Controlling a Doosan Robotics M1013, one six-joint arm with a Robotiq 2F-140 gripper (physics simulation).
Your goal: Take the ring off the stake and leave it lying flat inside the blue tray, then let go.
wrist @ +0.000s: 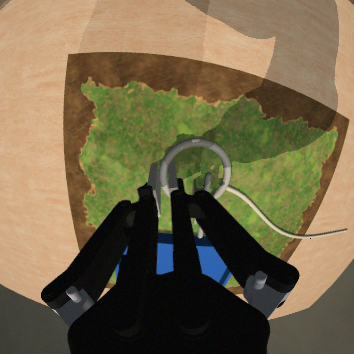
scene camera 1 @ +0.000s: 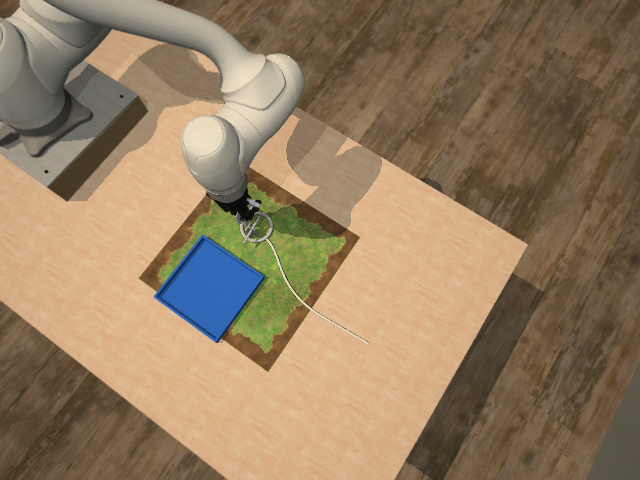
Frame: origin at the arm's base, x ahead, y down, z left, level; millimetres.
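Where they show: gripper, between the fingertips: [wrist: 164, 172] [scene camera 1: 244, 221]; arm's base, origin of its link: [scene camera 1: 45, 115].
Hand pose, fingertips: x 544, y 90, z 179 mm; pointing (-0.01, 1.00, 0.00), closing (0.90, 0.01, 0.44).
Note:
Each offset is from my fingertips to the top centre of the thing. "pt": to the spot under its first point. Level surfaces: height alone.
The grey ring @[pt dx +63, dy -10, dz +35 mm] [scene camera 1: 270, 227] [wrist: 227, 170] is at the upper part of the green mat, with its near left side between the finger pads in the wrist view. My gripper [scene camera 1: 248, 220] [wrist: 164, 172] points down there and is shut on the ring. Thin grey bars of the stake @[dx +47, dy -55, dz -6 mm] [scene camera 1: 251, 229] [wrist: 207, 181] show inside the ring's outline; the fingers partly hide them, and its full shape cannot be made out. A pale cord @[pt dx +198, dy -6, dz -35 mm] [scene camera 1: 287, 283] [wrist: 260, 212] runs from the ring's edge. The blue tray @[dx +70, dy -21, dz -177 mm] [scene camera 1: 209, 289] [wrist: 166, 257] lies flat and empty, below the ring in the scene view.
The green and brown mat @[dy +0 mm] [scene camera 1: 305, 263] [wrist: 120, 150] lies on the light wooden table @[dy +0 mm] [scene camera 1: 413, 289] [wrist: 30, 175], partly under the tray. The cord's far end reaches past the mat onto the table. The arm's base plate [scene camera 1: 111, 100] is at the upper left in the scene view.

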